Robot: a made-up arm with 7 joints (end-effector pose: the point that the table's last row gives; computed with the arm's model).
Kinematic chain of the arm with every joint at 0, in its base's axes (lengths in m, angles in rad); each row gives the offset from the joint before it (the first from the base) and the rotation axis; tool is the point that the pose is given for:
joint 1: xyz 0 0 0.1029 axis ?
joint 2: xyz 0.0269 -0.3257 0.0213 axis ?
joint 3: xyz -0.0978 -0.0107 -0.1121 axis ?
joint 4: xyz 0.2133 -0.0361 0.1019 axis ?
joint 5: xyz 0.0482 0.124 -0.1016 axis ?
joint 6: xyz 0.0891 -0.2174 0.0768 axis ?
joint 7: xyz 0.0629 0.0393 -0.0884 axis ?
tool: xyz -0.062 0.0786 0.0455
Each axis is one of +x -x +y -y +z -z.
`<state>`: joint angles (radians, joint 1 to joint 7).
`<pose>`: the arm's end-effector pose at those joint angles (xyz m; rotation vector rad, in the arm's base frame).
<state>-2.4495 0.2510 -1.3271 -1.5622 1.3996 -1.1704 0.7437</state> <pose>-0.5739 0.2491 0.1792 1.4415 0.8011 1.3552</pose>
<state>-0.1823 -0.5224 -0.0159 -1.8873 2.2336 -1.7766 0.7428</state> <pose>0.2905 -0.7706 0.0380 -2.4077 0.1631 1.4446</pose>
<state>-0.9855 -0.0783 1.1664 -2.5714 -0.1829 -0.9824 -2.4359</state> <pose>-0.4427 -0.0744 -0.0674 -1.4499 0.5241 0.1494</pose>
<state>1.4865 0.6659 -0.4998 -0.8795 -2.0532 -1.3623 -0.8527</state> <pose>0.3290 0.4526 -0.1305 -1.1060 -1.7377 -0.4879</pose>
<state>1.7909 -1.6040 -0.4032 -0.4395 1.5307 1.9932 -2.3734</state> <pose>0.2418 0.3558 0.2749 -0.3916 -1.5838 1.1206</pose>
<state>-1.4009 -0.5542 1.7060 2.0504 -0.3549 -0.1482 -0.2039</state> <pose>-0.4129 -0.1156 0.0966 -0.8099 -1.6888 0.4685</pose>
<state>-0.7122 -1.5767 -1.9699 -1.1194 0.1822 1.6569 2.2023</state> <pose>-0.2457 -0.3441 0.2261 -2.4147 -0.8511 1.2291</pose>
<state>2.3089 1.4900 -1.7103 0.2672 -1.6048 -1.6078 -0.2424</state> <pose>0.2960 -0.1275 -0.2165 -0.5508 1.6388 -1.9734</pose>
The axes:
joint 1: +z
joint 2: +y
joint 3: +x
joint 4: +z
joint 5: +x
joint 6: +z
joint 7: -y

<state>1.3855 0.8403 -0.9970 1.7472 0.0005 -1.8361 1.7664</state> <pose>0.2593 -0.1340 -0.2758 0.3597 -1.1119 2.2246</pose>
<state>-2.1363 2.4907 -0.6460 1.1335 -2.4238 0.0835 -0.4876</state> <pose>-0.0914 0.1539 0.3175 -0.1988 0.2989 0.2071</pose>
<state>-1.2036 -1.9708 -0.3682 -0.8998 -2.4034 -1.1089 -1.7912</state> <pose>-0.3925 0.1103 0.6349 -0.9194 1.0879 1.6684</pose>
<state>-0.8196 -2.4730 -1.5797 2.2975 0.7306 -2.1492 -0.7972</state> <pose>-0.2625 -0.4621 0.4495 0.3025 -0.7748 -2.6997</pose>
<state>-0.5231 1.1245 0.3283 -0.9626 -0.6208 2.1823 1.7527</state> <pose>-0.2720 -0.4090 0.0763 1.2419 -0.4138 -0.5536</pose>
